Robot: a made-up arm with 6 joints. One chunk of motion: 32 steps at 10 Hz.
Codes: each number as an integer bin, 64 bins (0 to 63) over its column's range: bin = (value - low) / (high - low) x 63, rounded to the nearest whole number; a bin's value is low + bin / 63 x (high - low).
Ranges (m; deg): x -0.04..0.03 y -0.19..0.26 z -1.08..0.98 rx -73..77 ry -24..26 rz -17..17
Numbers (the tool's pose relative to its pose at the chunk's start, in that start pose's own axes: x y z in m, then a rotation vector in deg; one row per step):
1: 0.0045 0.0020 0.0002 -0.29 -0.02 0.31
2: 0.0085 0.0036 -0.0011 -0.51 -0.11 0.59
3: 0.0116 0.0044 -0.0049 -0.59 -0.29 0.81
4: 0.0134 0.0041 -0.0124 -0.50 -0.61 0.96
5: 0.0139 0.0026 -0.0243 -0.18 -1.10 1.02
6: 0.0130 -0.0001 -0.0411 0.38 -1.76 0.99
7: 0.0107 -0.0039 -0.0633 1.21 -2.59 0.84
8: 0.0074 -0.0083 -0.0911 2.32 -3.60 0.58
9: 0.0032 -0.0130 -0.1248 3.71 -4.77 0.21
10: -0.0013 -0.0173 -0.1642 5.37 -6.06 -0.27
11: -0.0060 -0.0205 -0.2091 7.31 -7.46 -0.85
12: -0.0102 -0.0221 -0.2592 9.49 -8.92 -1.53
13: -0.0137 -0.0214 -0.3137 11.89 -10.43 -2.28
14: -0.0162 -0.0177 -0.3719 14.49 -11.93 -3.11
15: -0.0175 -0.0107 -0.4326 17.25 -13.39 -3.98
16: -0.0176 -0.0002 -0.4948 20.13 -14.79 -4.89
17: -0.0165 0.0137 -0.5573 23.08 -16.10 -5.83
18: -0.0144 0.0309 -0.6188 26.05 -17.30 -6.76
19: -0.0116 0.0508 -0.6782 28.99 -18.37 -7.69
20: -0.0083 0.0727 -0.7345 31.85 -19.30 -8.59
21: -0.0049 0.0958 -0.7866 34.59 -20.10 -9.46
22: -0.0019 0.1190 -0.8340 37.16 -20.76 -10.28
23: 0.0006 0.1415 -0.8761 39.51 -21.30 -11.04
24: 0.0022 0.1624 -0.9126 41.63 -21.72 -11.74
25: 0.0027 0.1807 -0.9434 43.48 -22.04 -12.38
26: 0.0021 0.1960 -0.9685 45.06 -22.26 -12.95
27: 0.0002 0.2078 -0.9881 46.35 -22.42 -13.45
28: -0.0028 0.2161 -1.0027 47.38 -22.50 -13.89
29: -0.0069 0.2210 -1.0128 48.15 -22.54 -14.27
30: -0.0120 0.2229 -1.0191 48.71 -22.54 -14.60
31: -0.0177 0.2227 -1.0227 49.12 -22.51 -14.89
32: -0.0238 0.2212 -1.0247 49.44 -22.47 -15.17
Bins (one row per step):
1: 40 27 33 31 30 32
2: 44 27 33 30 30 33
3: 46 27 33 30 30 33
4: 48 27 33 30 29 33
5: 49 27 32 31 29 33
6: 48 27 32 31 28 33
7: 46 26 31 31 27 33
8: 43 25 30 32 26 33
9: 39 25 29 32 24 32
10: 35 24 28 33 23 31
11: 31 24 27 34 21 30
12: 27 24 25 35 19 29
13: 24 24 23 36 17 27
14: 21 24 22 37 15 26
15: 20 25 20 38 13 24
16: 20 27 18 39 12 22
17: 21 29 16 40 10 21
18: 23 31 14 42 8 19
19: 26 34 12 43 7 17
20: 29 37 11 44 6 16
21: 32 40 9 45 5 14
22: 34 43 8 46 4 12
23: 37 46 6 47 3 11
24: 38 49 5 48 3 10
25: 38 52 4 49 2 9
26: 38 54 3 50 2 8
27: 36 56 3 50 2 7
28: 33 57 2 51 2 6
29: 30 58 2 51 2 5
30: 25 58 2 51 2 4
31: 20 58 2 51 2 4
32: 15 58 2 51 2 3

